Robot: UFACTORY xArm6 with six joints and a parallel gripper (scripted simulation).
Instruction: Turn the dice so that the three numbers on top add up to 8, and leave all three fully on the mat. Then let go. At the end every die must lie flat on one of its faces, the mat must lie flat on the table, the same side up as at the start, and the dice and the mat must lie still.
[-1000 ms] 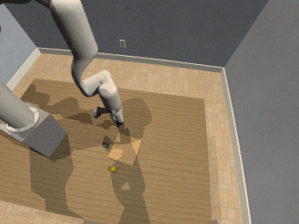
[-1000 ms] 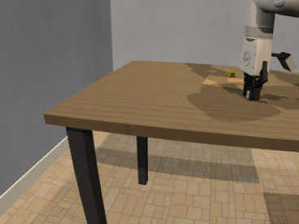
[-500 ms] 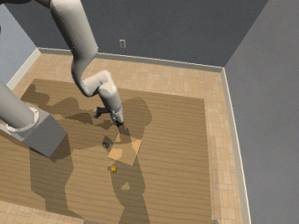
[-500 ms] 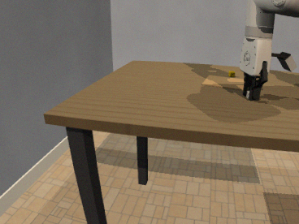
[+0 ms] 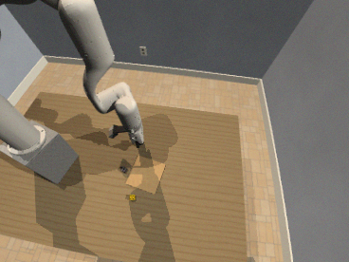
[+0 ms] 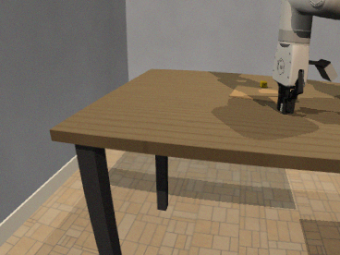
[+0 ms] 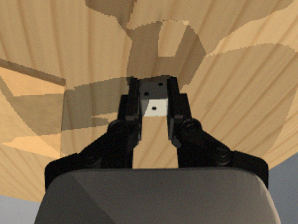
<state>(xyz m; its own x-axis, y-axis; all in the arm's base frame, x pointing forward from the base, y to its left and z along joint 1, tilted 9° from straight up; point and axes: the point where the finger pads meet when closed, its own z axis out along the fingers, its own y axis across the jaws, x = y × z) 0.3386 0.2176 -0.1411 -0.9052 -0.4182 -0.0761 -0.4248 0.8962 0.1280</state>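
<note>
Right now the black die is 150 mm to the right of my hand, 10 mm below it and 10 mm behind it. From my hand the other things lie so: tan mat (140 mm to the right, 90 mm ahead, 20 mm below); white die (10 mm below); yellow die (250 mm to the right, 70 mm ahead, 10 mm below).
</note>
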